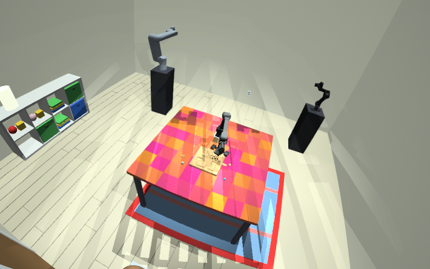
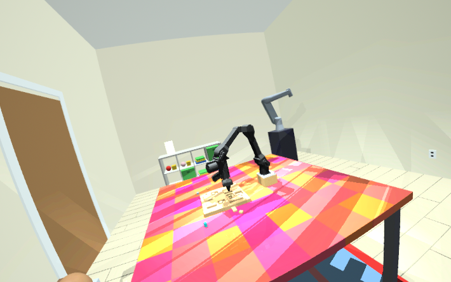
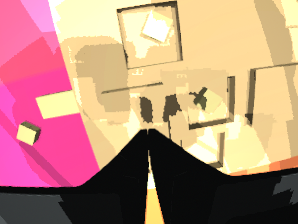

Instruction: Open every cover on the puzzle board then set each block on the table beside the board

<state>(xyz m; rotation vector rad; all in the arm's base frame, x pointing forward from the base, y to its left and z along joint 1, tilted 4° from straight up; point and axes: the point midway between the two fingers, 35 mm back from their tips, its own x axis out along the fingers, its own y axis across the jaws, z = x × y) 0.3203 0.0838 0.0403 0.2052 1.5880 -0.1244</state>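
The tan wooden puzzle board lies 70 mm to the right of my gripper tip, 60 mm below it and 40 mm ahead of it. Round my gripper tip: cyan block (200 mm ahead, 130 mm to the left, 70 mm below).
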